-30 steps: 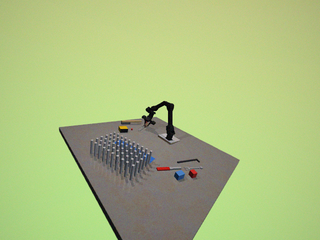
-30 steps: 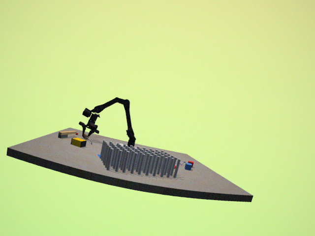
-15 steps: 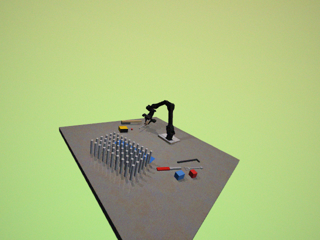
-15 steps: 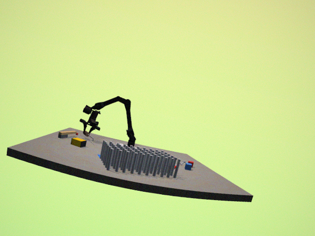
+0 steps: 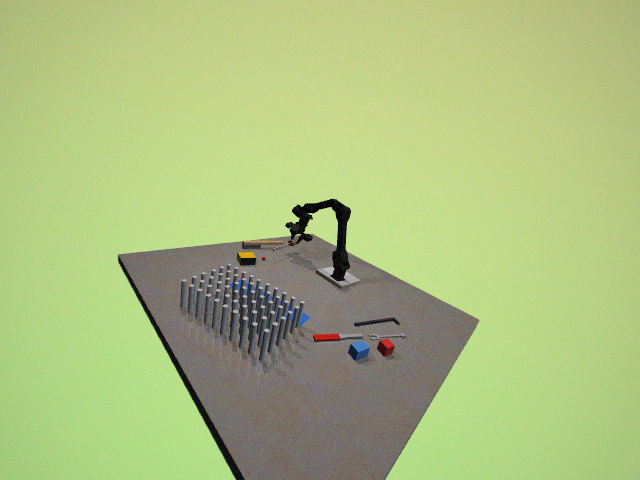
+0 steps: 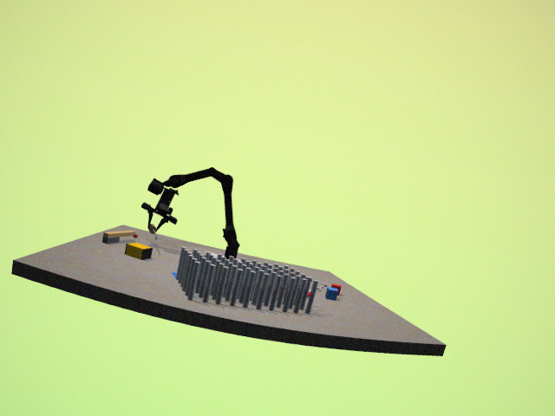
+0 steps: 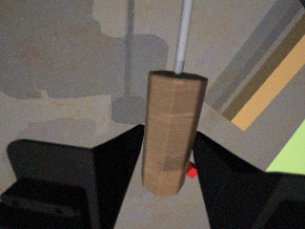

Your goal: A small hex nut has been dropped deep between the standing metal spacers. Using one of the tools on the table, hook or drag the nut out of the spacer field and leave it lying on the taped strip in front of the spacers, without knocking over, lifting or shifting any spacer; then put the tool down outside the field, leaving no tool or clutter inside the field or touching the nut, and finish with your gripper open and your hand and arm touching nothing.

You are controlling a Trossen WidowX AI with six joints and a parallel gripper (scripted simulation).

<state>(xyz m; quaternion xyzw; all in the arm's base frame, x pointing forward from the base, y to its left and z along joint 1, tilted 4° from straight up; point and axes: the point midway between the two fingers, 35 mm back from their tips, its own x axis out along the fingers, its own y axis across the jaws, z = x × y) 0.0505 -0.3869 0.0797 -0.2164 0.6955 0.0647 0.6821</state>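
My gripper tip is 10 cm short of the brown-handled tool and 4 cm to the right of it. The rest, counted from my gripper tip: blue taped strip (43 cm to the left, 40 cm ahead, 7 cm below); yellow block (34 cm ahead, 6 cm to the left, 5 cm below); hex nut (54 cm ahead, 53 cm to the left, 7 cm below).
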